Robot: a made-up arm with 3 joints.
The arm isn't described. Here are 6 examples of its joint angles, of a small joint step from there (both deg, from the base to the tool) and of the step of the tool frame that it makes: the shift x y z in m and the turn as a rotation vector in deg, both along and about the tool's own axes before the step.
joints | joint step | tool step
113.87 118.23 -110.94 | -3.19 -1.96 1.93 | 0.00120 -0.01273 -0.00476 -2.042 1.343 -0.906
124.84 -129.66 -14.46 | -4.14 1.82 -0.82 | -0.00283 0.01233 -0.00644 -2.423 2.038 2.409
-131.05 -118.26 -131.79 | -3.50 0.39 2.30 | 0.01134 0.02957 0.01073 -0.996 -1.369 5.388
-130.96 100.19 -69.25 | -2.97 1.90 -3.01 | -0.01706 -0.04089 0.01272 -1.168 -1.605 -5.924
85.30 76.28 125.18 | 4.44 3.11 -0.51 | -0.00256 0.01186 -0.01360 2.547 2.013 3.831
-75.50 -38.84 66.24 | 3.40 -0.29 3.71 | 0.00689 0.00094 -0.00665 2.560 0.717 1.570
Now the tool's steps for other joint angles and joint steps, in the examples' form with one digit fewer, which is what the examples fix.
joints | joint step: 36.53 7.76 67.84 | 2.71 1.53 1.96
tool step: 0.0075 0.0063 -0.0150 1.95 2.39 2.36
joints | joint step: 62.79 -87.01 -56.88 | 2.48 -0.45 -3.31
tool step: -0.0084 -0.0293 -0.0030 0.13 0.45 -5.79
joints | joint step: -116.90 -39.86 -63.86 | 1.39 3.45 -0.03
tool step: -0.0033 0.0004 0.0215 -2.50 -2.62 -0.89
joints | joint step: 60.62 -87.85 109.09 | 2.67 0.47 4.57
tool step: 0.0026 0.0056 -0.0025 0.27 0.40 1.90
